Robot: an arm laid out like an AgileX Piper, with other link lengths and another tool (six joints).
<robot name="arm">
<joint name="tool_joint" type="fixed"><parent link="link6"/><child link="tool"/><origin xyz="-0.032 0.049 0" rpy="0 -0.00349 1.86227"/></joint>
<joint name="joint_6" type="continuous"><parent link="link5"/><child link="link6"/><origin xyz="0 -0.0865 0" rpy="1.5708 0 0"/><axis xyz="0 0 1"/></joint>
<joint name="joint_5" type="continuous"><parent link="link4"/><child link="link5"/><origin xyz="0 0 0" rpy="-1.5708 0 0"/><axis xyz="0 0 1"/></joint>
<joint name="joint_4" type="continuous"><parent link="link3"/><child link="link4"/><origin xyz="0.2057 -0.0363 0" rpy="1.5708 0 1.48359"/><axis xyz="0 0 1"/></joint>
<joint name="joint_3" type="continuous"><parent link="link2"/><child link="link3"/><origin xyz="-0.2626 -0.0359 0" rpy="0 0 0"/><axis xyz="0 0 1"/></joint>
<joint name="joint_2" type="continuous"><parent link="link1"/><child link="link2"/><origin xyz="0 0 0" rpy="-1.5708 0 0"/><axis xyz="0 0 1"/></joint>
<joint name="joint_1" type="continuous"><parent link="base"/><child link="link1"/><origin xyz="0 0 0.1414" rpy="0 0 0"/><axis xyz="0 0 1"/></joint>
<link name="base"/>
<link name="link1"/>
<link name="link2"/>
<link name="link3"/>
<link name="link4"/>
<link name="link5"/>
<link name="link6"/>
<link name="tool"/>
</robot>
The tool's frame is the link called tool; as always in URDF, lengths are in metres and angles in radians. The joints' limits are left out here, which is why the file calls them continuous.
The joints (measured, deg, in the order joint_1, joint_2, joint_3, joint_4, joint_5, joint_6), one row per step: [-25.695 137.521 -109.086 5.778 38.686 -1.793]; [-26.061 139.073 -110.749 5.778 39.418 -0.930]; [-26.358 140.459 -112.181 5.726 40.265 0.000]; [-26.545 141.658 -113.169 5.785 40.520 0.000]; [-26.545 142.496 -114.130 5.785 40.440 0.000]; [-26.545 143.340 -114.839 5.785 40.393 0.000]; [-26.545 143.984 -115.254 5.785 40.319 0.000]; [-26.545 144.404 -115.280 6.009 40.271 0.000]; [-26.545 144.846 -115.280 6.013 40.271 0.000]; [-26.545 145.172 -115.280 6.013 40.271 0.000]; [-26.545 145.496 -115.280 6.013 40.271 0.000]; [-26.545 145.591 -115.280 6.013 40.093 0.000]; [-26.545 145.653 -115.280 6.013 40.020 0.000]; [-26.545 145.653 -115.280 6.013 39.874 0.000]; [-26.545 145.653 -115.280 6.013 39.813 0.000]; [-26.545 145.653 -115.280 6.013 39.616 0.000]
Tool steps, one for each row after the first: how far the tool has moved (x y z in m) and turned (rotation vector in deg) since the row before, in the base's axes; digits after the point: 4 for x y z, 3 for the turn. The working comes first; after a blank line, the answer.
Tool pose at each row, in the base's axes (x y z in m, rotation vector in deg; the steps are taken from these numbers as rounded here): [0.4604 -0.1630 0.1688 146.265 61.690 29.892]; [0.4628 -0.1681 0.1628 147.499 60.417 29.563]; [0.4647 -0.1723 0.1569 148.854 59.234 29.066]; [0.4661 -0.1747 0.1509 149.356 59.106 28.707]; [0.4681 -0.1758 0.1482 149.185 59.039 28.870]; [0.4696 -0.1765 0.1442 149.261 59.058 28.794]; [0.4705 -0.1770 0.1406 149.393 59.094 28.659]; [0.4707 -0.1770 0.1373 149.836 59.037 28.578]; [0.4707 -0.1770 0.1335 150.213 59.159 28.211]; [0.4706 -0.1769 0.1306 150.488 59.251 27.936]; [0.4706 -0.1769 0.1278 150.762 59.342 27.662]; [0.4707 -0.1770 0.1272 150.695 59.297 27.719]; [0.4708 -0.1771 0.1267 150.687 59.285 27.722]; [0.4709 -0.1772 0.1269 150.566 59.226 27.835]; [0.4710 -0.1772 0.1269 150.516 59.201 27.881]; [0.4711 -0.1773 0.1272 150.353 59.122 28.032]

[0.0024 -0.0051 -0.0060 0.680 0.417 -1.061]; [0.0019 -0.0042 -0.0059 0.744 0.589 -1.025]; [0.0014 -0.0024 -0.0060 0.264 0.388 -0.187]; [0.0020 -0.0011 -0.0027 -0.094 -0.180 -0.007]; [0.0015 -0.0007 -0.0040 0.038 0.079 -0.005]; [0.0009 -0.0005 -0.0036 0.066 0.140 -0.007]; [0.0002 0.0000 -0.0033 0.337 0.219 -0.096]; [0.0000 0.0000 -0.0038 0.201 0.394 -0.002]; [-0.0001 0.0001 -0.0029 0.145 0.292 0.000]; [0.0000 0.0000 -0.0028 0.145 0.290 0.000]; [0.0001 -0.0001 -0.0006 -0.044 -0.070 -0.017]; [0.0001 -0.0001 -0.0005 -0.008 -0.008 -0.007]; [0.0001 -0.0001 0.0002 -0.071 -0.128 -0.014]; [0.0001 0.0000 0.0000 -0.030 -0.052 -0.006]; [0.0001 -0.0001 0.0003 -0.095 -0.171 -0.018]
